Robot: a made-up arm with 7 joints.
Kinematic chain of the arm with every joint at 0, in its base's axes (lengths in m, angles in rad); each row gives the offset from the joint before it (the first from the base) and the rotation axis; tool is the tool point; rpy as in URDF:
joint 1: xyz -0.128 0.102 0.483 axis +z
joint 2: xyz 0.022 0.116 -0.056 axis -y
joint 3: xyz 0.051 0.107 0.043 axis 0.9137 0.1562 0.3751
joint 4: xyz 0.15 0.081 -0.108 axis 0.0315 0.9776 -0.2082
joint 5: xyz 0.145 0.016 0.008 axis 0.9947 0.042 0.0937
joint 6: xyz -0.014 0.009 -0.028 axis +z
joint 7: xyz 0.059 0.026 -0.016 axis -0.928 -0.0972 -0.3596
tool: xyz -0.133 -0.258 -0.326 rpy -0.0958 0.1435 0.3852
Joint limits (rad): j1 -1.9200..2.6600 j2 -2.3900..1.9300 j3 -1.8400..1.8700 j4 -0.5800..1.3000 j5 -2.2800..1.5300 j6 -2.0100..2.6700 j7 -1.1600..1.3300
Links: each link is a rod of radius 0.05 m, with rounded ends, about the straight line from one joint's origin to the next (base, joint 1, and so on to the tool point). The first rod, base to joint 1, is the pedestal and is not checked.
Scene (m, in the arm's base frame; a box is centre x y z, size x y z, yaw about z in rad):
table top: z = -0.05
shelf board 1: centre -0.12 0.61 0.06 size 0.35 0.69 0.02 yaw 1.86
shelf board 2: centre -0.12 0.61 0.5 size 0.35 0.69 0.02 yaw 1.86
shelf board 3: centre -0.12 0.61 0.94 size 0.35 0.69 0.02 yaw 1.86
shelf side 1: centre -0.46 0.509 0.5 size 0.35 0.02 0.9 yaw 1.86
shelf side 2: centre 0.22 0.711 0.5 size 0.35 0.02 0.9 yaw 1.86
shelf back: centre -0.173 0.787 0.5 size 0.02 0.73 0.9 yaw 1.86
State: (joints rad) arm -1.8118 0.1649 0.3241 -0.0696 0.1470 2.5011 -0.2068
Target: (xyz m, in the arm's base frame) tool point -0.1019 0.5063 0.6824
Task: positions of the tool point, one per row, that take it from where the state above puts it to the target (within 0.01 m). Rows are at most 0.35 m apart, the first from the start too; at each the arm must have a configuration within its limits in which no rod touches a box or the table.
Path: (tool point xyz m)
1: 0.5409 -0.3744 0.0939
2: 0.6534 -0.1925 0.1823
3: 0.6887 -0.0982 0.3933
4: 0.6155 -0.1410 0.6229
5: 0.4537 -0.2968 0.7494
6: 0.4498 0.0004 0.8303
7: 0.3243 0.2694 0.8444
8: 0.1169 0.4466 0.7909
9: -0.1019 0.5063 0.6824

